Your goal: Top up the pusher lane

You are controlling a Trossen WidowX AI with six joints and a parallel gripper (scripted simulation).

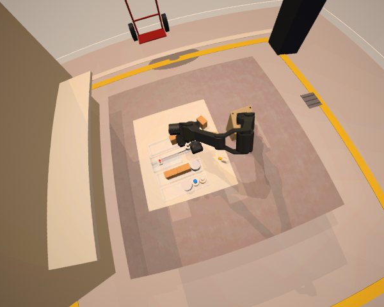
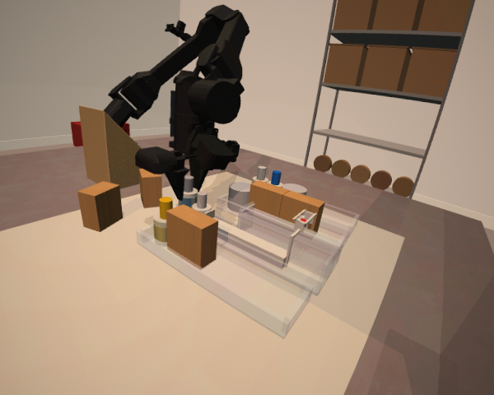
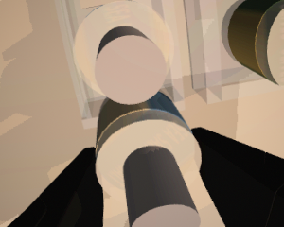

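Right now the sprung lane is 16 cm ahead of my gripper tip, 5 cm to the left of it and 3 cm below it. Round my gripper tip: pale pusher bar (14 cm ahead, 5 cm to the left).
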